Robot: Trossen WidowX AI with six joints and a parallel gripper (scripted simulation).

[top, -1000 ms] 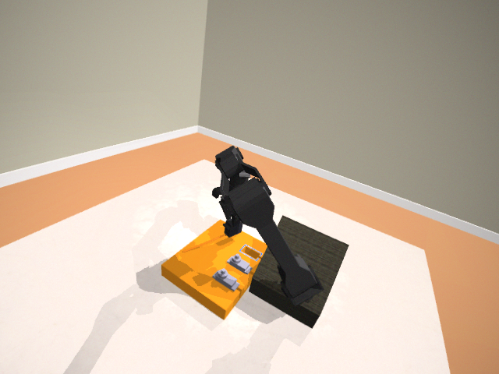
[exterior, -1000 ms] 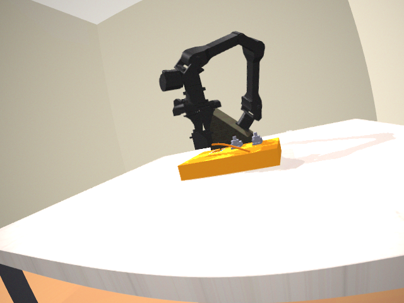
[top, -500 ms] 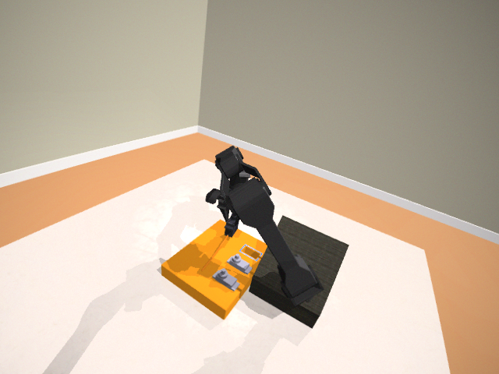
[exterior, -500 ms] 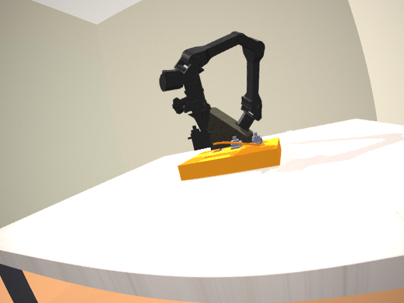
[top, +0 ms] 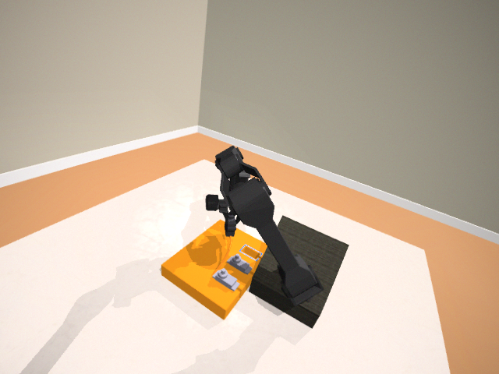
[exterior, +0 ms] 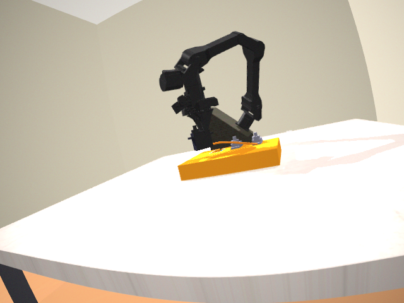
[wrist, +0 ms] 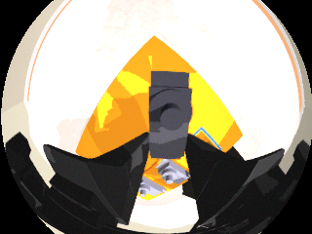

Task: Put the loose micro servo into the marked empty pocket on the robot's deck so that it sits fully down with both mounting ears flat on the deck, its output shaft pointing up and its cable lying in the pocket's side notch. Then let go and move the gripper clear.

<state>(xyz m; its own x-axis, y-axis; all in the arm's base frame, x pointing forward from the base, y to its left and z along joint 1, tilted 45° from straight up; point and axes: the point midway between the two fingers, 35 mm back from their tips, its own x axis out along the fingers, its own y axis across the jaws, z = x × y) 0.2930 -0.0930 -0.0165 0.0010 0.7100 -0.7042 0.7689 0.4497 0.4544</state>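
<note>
My gripper tip is now 2 cm short of the orange deck, 7 cm to the right of it and 10 cm above it.
</note>
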